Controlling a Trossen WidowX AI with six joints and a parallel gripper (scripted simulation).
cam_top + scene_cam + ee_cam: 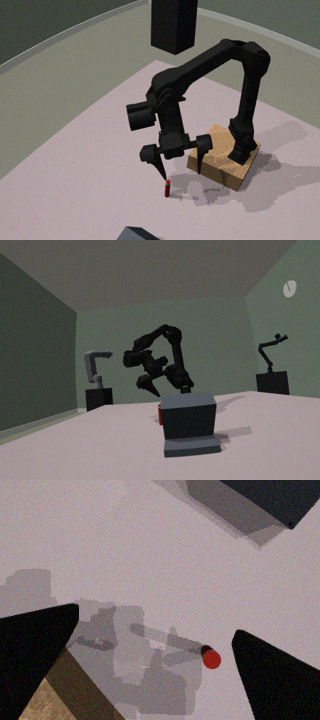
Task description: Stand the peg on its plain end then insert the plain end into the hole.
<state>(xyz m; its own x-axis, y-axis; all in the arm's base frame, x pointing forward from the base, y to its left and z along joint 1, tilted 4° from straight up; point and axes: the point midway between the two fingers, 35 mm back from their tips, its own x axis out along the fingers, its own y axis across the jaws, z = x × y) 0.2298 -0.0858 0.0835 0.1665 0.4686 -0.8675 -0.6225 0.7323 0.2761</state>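
Right now my gripper tip is 7 cm above the red peg, 4 cm to the left of it and 1 cm short of it. Also, from my gripper tip: sloped panel (21 cm ahead, 7 cm to the left, 5 cm below).
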